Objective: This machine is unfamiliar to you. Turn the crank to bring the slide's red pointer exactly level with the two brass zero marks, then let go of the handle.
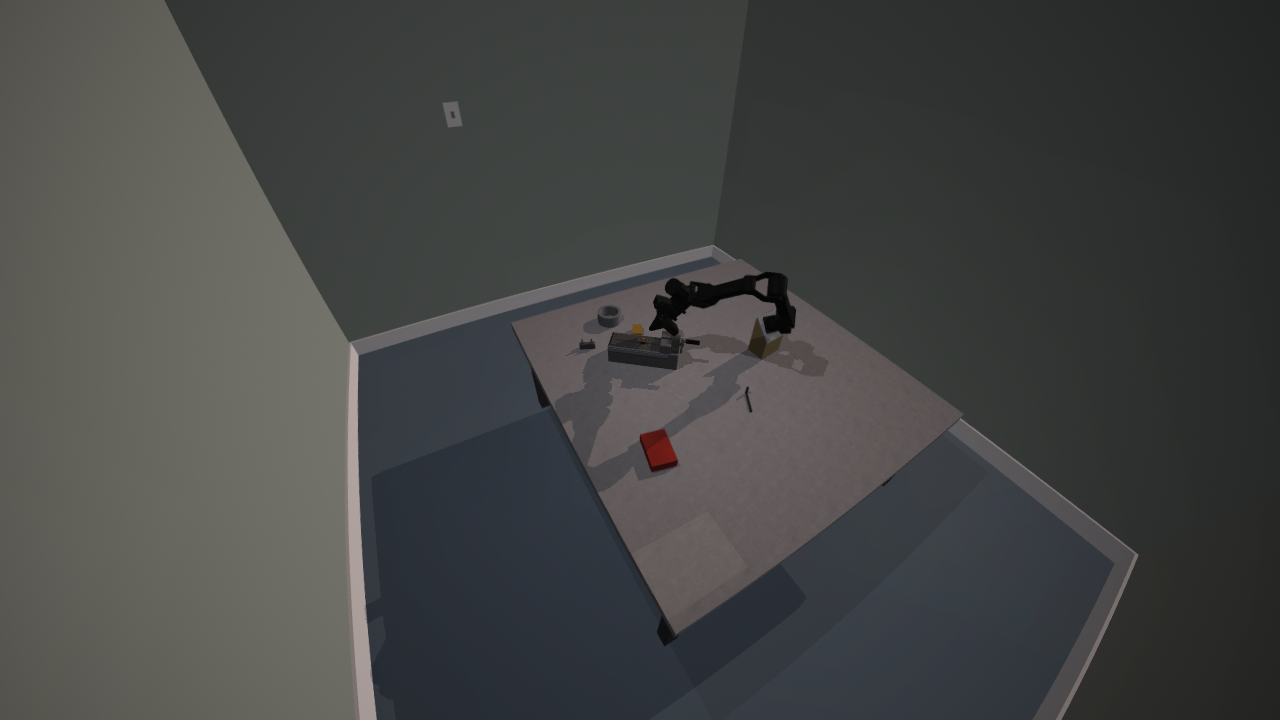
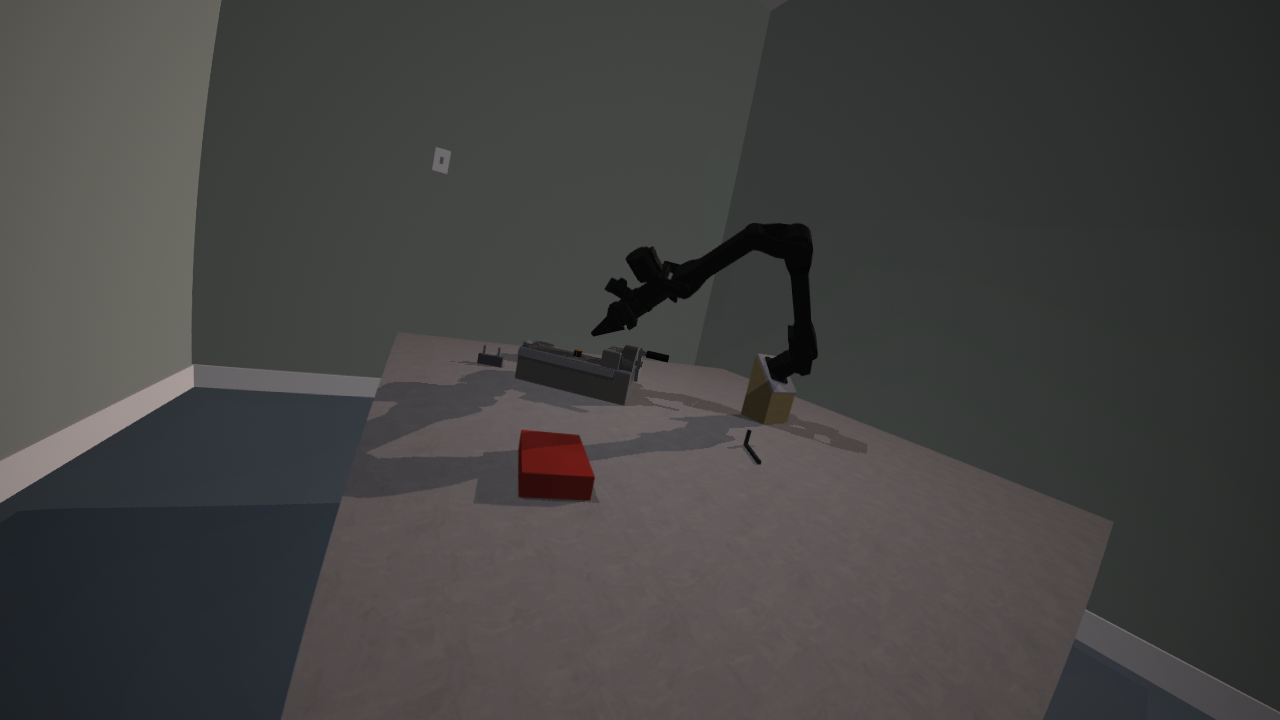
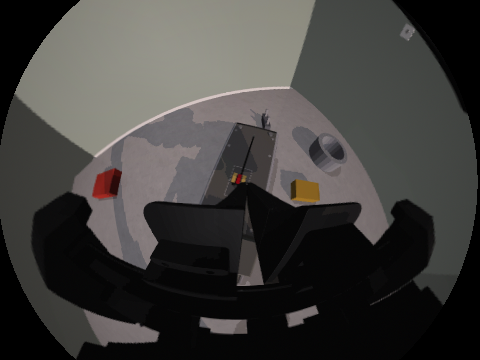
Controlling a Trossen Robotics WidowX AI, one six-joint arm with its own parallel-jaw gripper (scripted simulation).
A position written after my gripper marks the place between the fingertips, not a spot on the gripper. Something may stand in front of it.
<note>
My gripper (image 2: 592, 334) is shut, holding nothing. I also see a red block (image 2: 551, 465) and a grey slide machine (image 2: 611, 378).
The red block is seen too in image 1 (image 1: 657, 447). My gripper shows as well in image 1 (image 1: 649, 329) and in image 3 (image 3: 246, 187). The grey slide machine shows as well in image 1 (image 1: 663, 352).
</note>
